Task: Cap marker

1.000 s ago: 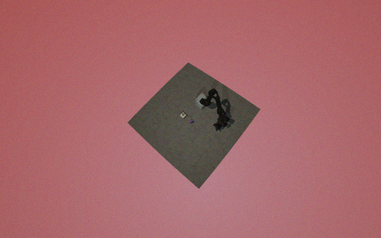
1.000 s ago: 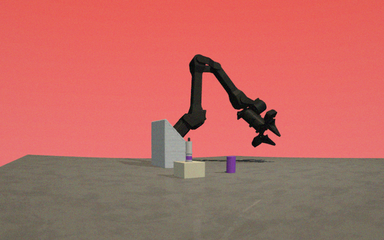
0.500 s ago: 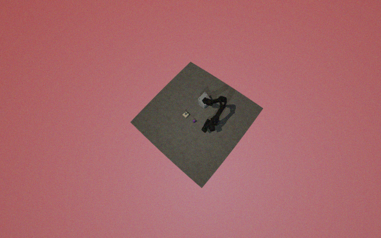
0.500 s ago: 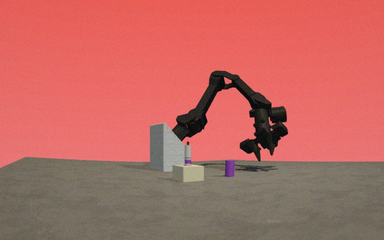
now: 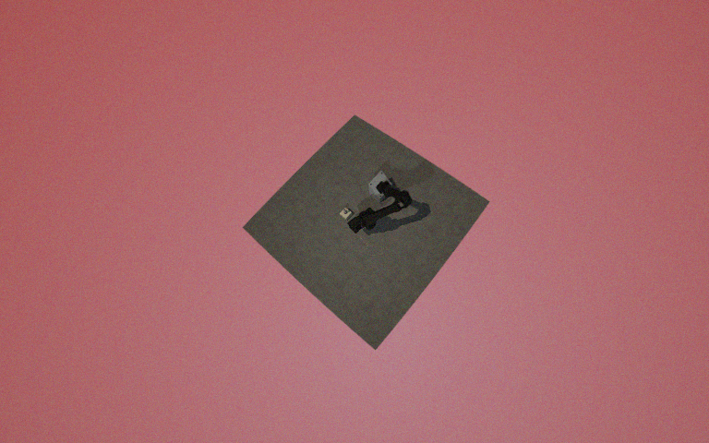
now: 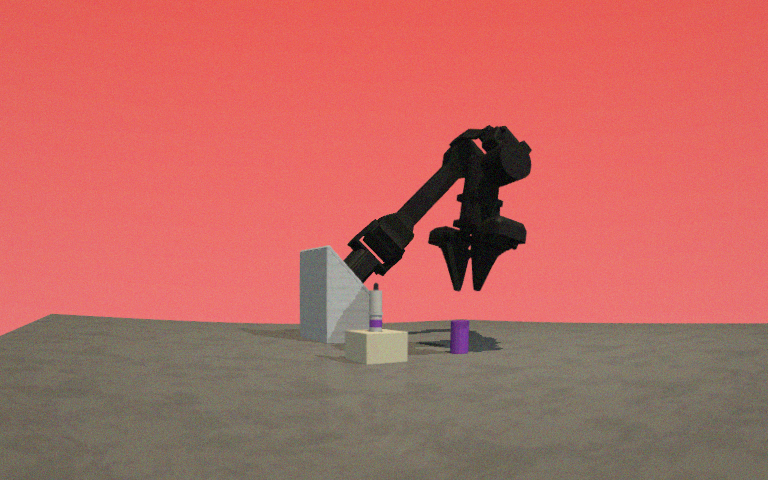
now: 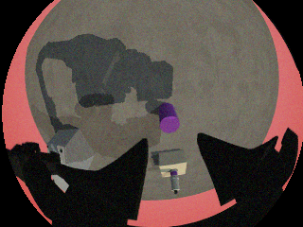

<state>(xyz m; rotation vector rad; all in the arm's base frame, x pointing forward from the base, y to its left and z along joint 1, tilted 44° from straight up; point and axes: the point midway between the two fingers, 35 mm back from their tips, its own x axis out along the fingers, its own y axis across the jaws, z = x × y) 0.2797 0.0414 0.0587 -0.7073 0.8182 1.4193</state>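
Right now my gripper tip is 7 cm above the purple cap and 1 cm to the left of it. The rest, counted from my gripper tip: cream holder block 16 cm to the right, 7 cm below.
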